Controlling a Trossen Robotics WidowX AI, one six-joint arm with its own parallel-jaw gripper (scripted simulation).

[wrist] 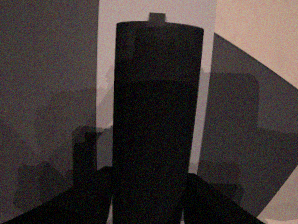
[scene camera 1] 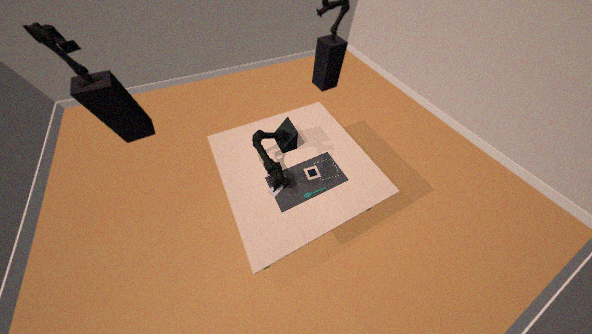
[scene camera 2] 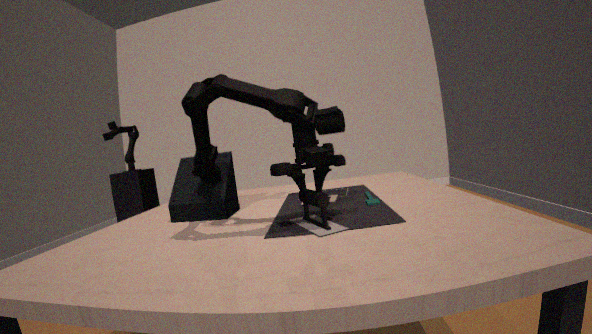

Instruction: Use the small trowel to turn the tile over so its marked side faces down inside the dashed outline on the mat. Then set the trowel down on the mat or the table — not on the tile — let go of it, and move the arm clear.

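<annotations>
On a dark mat, (wrist: pixel 55 55) and (scene camera 2: pixel 347 222) are the same spot.
</annotations>
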